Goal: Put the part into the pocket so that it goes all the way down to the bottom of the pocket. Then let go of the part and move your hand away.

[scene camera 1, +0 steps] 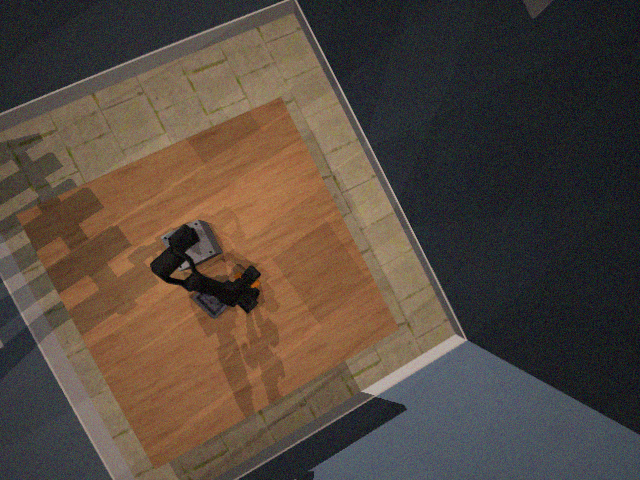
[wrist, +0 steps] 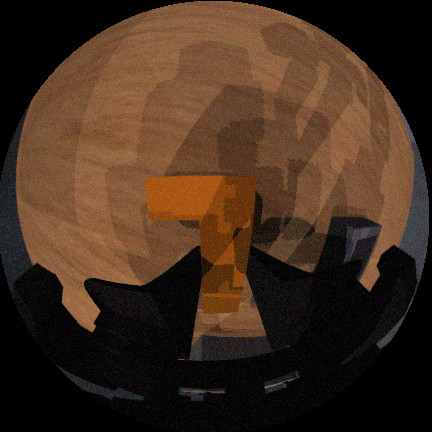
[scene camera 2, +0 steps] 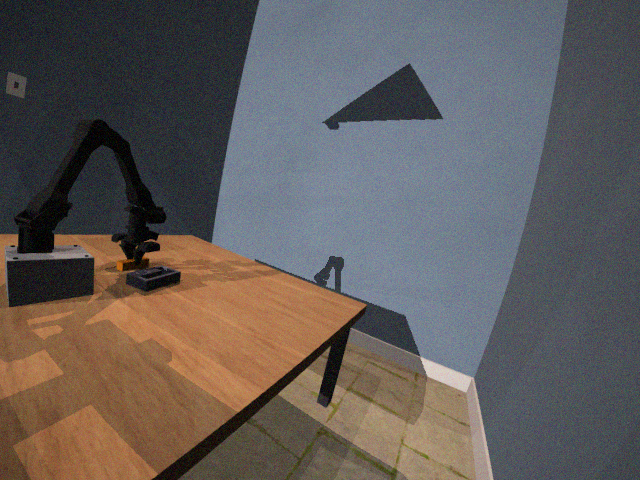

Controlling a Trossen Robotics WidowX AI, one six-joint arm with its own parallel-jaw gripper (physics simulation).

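Places are measured from the arm's base along level axes (x ahead, y left, z up), in millimetres.
Pixels of known places: gripper, fingertip midpoint: [scene camera 1: 245, 282] [wrist: 221, 249] [scene camera 2: 133, 264]; arm's base, link origin: [scene camera 1: 189, 237] [wrist: 217, 393] [scene camera 2: 34, 250].
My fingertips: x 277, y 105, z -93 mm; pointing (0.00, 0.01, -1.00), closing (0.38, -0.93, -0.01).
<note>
Ahead of a thing's pixels: the offset from my fingertips to its top centre. Level surfaces: height alone.
The orange L-shaped part {6 mm back, 14 mm left, 18 mm up} [scene camera 1: 254, 283] [scene camera 2: 124, 265] [wrist: 185, 197] lies level, at or very near the tabletop. My gripper [scene camera 1: 248, 287] [scene camera 2: 136, 259] [wrist: 221, 249] points down and is shut on the part's long leg, with one finger on each side. The short leg sticks out to the left beyond the fingertips in the wrist view. The dark grey block with the pocket {12 mm ahead, 169 mm right, 24 mm up} [scene camera 1: 210, 306] [scene camera 2: 153, 279] [wrist: 362, 237] stands on the table beside the part, to the right in the wrist view. The arm hides some of it in scene camera 1, and the right finger covers some in the wrist view.
The grey base box [scene camera 1: 208, 245] [scene camera 2: 50, 279] of the arm stands on the wooden table {12 mm down} [scene camera 1: 320, 268] [scene camera 2: 248, 330], close to the pocket block. The arm [scene camera 2: 98, 135] arches over from it. Shadows fall across the tabletop.
</note>
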